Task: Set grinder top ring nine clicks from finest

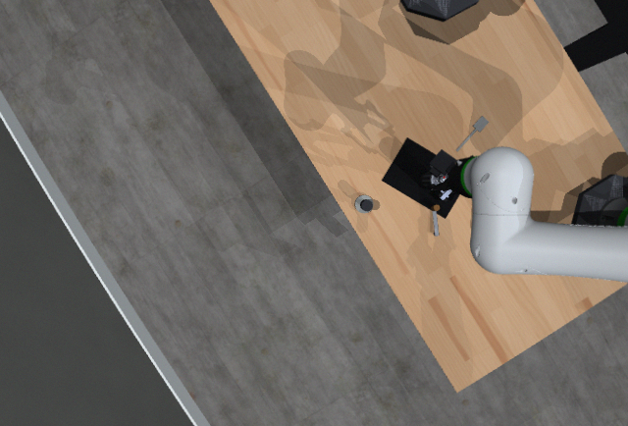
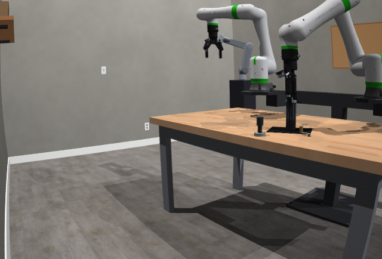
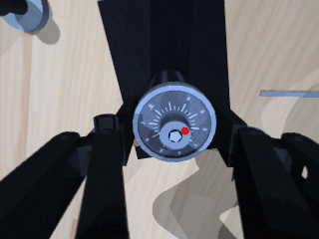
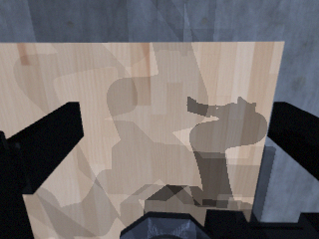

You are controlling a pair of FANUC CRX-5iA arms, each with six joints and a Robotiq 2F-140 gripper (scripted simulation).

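Observation:
The top ring is right at my left hand. The rest, counted from my left hand: crank handle (5 cm ahead, 12 cm to the left, 14 cm below); then thin flat-ended tool (22 cm behind, 3 cm to the right, 16 cm below); then black mat (15 cm below).

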